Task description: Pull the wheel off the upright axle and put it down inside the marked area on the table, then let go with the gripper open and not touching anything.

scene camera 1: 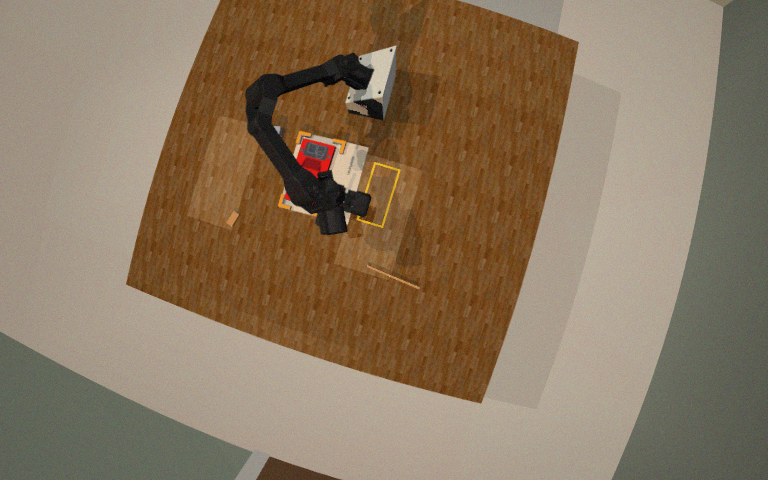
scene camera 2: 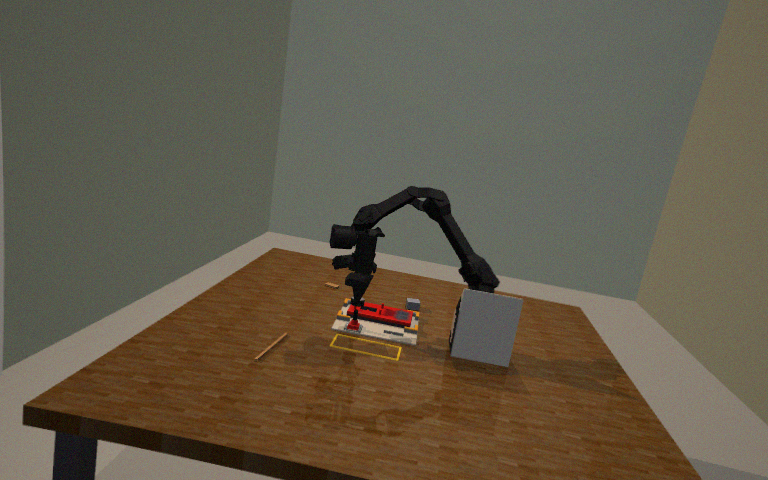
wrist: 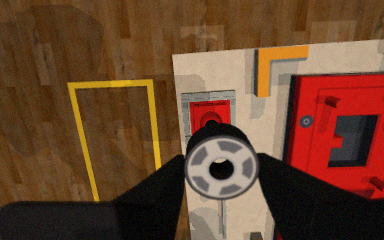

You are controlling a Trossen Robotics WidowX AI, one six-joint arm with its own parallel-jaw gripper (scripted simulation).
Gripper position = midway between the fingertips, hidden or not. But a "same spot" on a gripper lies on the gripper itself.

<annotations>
The gripper shows in scene camera 1, in scene camera 2 and in the wrist view [219, 161]. The same spot on the gripper: [scene camera 1: 356, 202] is [scene camera 2: 358, 274].
</annotations>
